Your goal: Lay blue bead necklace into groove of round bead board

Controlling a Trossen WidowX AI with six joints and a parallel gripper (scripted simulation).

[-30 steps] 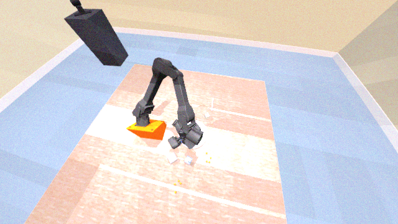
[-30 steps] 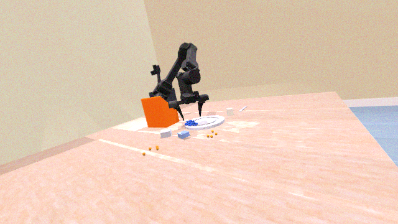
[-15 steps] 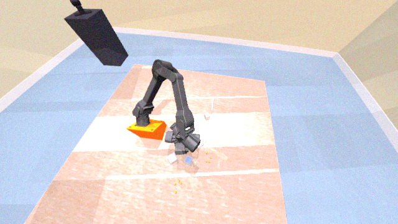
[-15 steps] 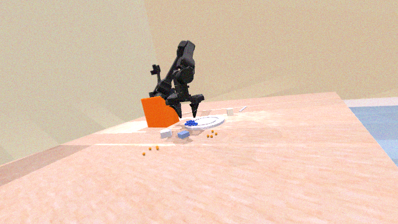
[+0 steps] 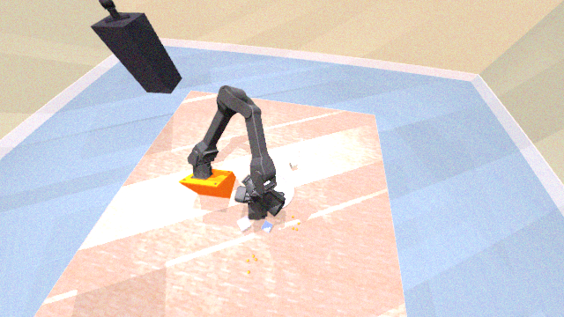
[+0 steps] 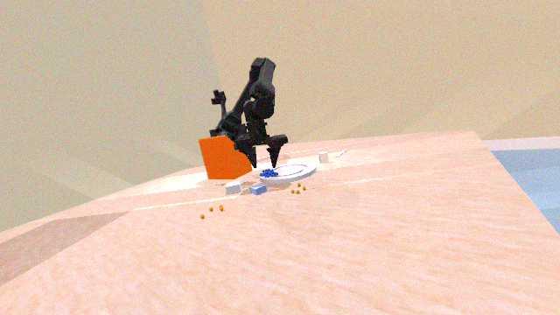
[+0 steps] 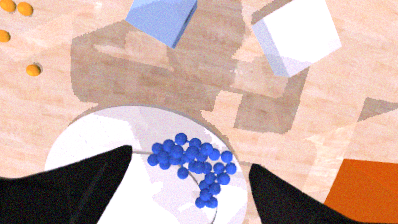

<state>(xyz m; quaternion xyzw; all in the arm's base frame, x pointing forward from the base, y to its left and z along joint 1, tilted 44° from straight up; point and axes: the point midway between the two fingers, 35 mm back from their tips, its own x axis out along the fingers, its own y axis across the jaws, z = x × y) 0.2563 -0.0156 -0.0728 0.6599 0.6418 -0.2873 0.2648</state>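
The round white bead board is 40 mm ahead of my gripper tip, 80 mm to the left of it and 40 mm below it. From my gripper tip the other things lie so: white block (60 mm behind, 90 mm to the right, 30 mm below); then light blue cube (30 mm ahead, 90 mm to the right, 40 mm below); then beige cube (120 mm ahead, 210 mm to the left, 30 mm below).
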